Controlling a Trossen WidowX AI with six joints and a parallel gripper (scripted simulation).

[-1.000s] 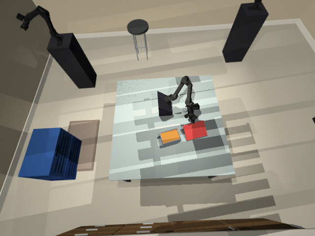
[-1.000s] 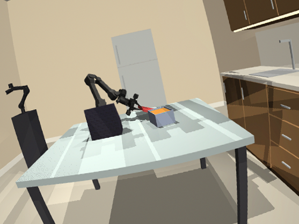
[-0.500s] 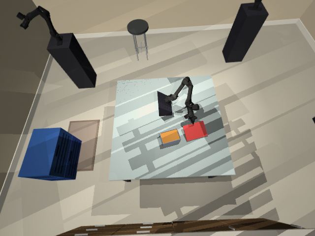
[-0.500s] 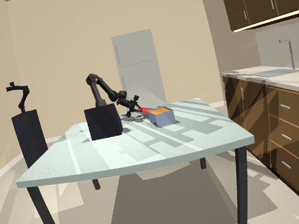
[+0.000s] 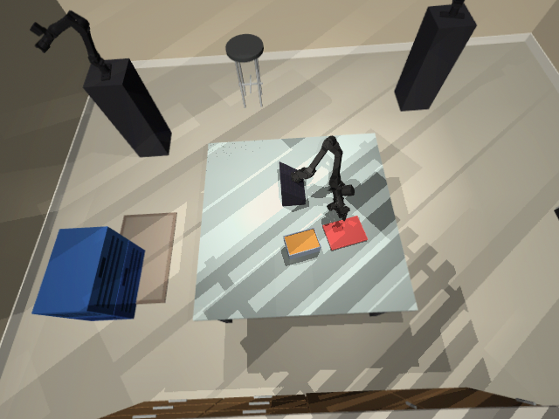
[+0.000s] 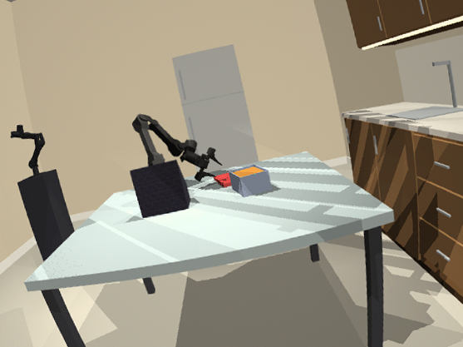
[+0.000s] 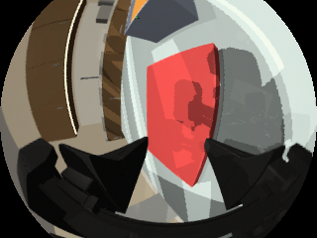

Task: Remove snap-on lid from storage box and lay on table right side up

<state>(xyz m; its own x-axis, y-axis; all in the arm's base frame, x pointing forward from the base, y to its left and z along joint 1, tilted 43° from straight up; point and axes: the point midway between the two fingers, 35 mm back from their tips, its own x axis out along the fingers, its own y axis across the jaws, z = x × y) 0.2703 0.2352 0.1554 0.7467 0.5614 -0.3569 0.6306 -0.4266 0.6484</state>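
The lid is 7 cm ahead of my gripper tip, 1 cm to the left of it and 5 cm below it. Round my gripper tip: grey storage box: 14 cm ahead, 27 cm to the right, 2 cm below.
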